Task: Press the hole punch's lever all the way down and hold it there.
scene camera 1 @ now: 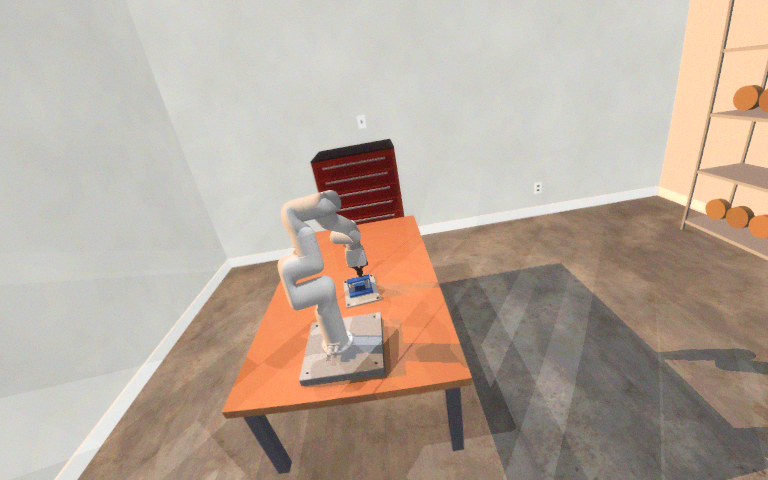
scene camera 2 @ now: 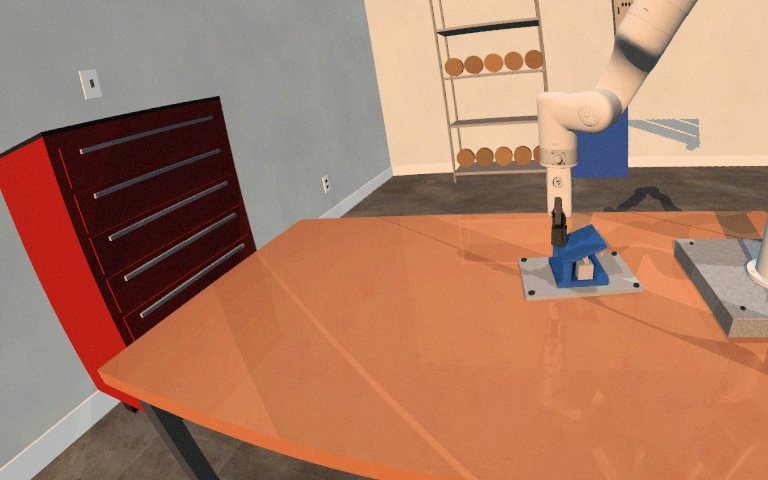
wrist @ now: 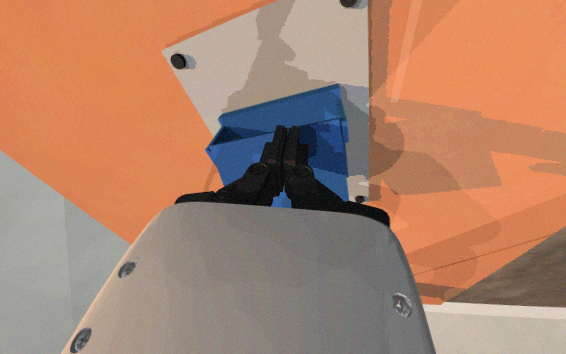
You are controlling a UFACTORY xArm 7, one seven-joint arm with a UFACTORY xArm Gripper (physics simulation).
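Frame: origin at the arm's base, x ahead, y left, z up, level; millimetres.
Where they show: gripper, fingertip midpoint: [scene camera 1: 360, 275] [scene camera 2: 558, 244] [wrist: 288, 142]; arm's base at its link origin: [scene camera 1: 337, 342].
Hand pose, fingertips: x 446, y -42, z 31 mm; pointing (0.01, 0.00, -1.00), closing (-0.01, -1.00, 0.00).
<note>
Each offset is from my fingertips to the top centre of the thing. "spot": to the spot under its first point. Level surfaces: height alone.
The blue hole punch {spot: 58 mm back, 3 mm left, 47 mm down} [scene camera 1: 360, 289] [scene camera 2: 596, 279] stands on a light grey plate {42 mm back, 7 mm left, 56 mm down} [scene camera 1: 355, 303] [scene camera 2: 543, 291] [wrist: 320, 55]. Its blue lever {42 mm back, 7 mm left, 26 mm up} [scene camera 2: 583, 242] [wrist: 240, 162] is tilted in scene camera 2: its right end, towards the arm's base, is raised and its left end is lower. A pale block {spot: 56 mm back, 58 mm left, 27 mm down} [scene camera 2: 584, 270] shows under the raised part. My gripper [scene camera 1: 360, 274] [scene camera 2: 559, 244] [wrist: 288, 142] is shut and empty, pointing down. Its fingertips are at the lever's lower left end, touching it or very close; the exact contact cannot be told.
The arm's thick grey base plate [scene camera 1: 370, 370] [scene camera 2: 705, 271] is bolted to the orange table {67 mm down} [scene camera 1: 419, 339] [scene camera 2: 339, 339], beside the punch plate. A red drawer cabinet [scene camera 1: 357, 182] [scene camera 2: 164, 186] stands beyond one table end. A shelf unit [scene camera 1: 704, 141] [scene camera 2: 447, 113] stands farther off.
</note>
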